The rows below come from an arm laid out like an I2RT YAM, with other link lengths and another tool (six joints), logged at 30 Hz.
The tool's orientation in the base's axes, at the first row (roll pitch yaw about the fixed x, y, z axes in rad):
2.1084, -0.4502, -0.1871
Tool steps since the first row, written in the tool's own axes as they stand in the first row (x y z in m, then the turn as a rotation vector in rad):
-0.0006, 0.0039, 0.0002, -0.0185, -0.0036, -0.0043
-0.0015, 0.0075, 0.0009, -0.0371, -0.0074, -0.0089
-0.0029, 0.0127, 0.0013, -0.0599, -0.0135, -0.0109
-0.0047, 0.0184, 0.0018, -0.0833, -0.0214, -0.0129
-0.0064, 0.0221, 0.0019, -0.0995, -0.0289, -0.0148
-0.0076, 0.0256, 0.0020, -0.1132, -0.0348, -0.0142
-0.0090, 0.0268, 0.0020, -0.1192, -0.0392, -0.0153
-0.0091, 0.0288, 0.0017, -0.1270, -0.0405, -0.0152
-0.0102, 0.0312, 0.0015, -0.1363, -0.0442, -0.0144
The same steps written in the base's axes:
-0.0023, -0.0018, 0.0027, -0.0150, 0.0085, -0.0089
-0.0047, -0.0038, 0.0047, -0.0299, 0.0173, -0.0178
-0.0084, -0.0062, 0.0080, -0.0474, 0.0255, -0.0315
-0.0126, -0.0088, 0.0114, -0.0646, 0.0347, -0.0468
-0.0158, -0.0102, 0.0134, -0.0755, 0.0423, -0.0588
-0.0184, -0.0116, 0.0156, -0.0849, 0.0466, -0.0696
-0.0202, -0.0119, 0.0159, -0.0882, 0.0505, -0.0751
-0.0213, -0.0125, 0.0175, -0.0945, 0.0523, -0.0796
-0.0234, -0.0131, 0.0190, -0.1010, 0.0547, -0.0869

